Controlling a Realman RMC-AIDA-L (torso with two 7-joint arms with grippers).
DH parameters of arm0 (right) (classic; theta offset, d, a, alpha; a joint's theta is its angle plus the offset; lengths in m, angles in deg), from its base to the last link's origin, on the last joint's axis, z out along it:
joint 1: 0 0.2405 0 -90
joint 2: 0 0 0 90
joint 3: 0 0.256 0 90
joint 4: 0 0 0 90
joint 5: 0 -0.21 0 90
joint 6: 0 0 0 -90
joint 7: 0 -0.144 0 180
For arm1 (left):
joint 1: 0 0.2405 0 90
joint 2: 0 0 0 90
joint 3: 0 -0.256 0 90
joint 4: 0 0 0 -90
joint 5: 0 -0.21 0 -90
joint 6: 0 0 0 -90
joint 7: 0 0.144 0 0
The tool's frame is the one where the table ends.
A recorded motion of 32 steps. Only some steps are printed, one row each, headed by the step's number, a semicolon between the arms.
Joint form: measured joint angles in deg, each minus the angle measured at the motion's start. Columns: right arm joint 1, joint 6, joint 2, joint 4, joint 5, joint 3, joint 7; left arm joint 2, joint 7, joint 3, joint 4, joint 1, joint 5, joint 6.
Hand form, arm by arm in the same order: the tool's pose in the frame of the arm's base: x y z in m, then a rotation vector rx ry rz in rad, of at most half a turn. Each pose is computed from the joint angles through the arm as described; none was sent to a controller.
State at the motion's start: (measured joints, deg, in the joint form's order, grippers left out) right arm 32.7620 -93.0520 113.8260 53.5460 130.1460 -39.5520 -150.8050; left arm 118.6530 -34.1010 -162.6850 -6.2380 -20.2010 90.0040 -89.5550
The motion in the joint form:
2: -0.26 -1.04 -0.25 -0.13 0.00 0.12 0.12; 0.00 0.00 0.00 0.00 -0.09 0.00 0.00
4: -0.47 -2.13 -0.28 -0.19 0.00 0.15 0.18; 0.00 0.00 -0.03 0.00 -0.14 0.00 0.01
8: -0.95 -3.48 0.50 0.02 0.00 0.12 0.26; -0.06 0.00 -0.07 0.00 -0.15 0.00 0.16
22: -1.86 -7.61 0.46 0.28 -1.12 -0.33 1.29; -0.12 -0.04 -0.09 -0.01 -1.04 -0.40 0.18
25: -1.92 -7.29 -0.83 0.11 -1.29 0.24 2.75; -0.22 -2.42 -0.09 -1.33 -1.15 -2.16 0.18
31: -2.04 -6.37 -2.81 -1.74 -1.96 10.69 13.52; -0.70 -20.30 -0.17 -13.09 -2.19 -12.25 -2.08
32: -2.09 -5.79 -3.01 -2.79 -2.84 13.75 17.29; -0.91 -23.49 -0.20 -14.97 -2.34 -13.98 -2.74
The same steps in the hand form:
2: 0.2698 0.3517 0.0713 -2.1900 1.9397 0.4036; -0.3673 0.2751 0.0740 -1.2701 -0.5443 -1.0209
4: 0.2702 0.3482 0.0707 -2.2022 1.9537 0.3962; -0.3670 0.2754 0.0739 -1.2710 -0.5439 -1.0216
8: 0.2694 0.3420 0.0649 -2.2223 1.9793 0.3928; -0.3674 0.2757 0.0741 -1.2718 -0.5451 -1.0193
22: 0.2673 0.3296 0.0636 -2.2954 2.0019 0.3807; -0.3628 0.2816 0.0737 -1.2855 -0.5360 -1.0316
25: 0.2717 0.3322 0.0737 -2.2935 1.9570 0.3842; -0.3628 0.2822 0.0748 -1.3158 -0.5483 -1.0459
31: 0.2889 0.3372 0.1077 -2.2672 1.7463 0.5760; -0.3635 0.2826 0.0945 -1.4962 -0.6331 -1.1235
32: 0.2929 0.3382 0.1140 -2.2588 1.6757 0.6452; -0.3634 0.2821 0.0983 -1.5274 -0.6546 -1.1353

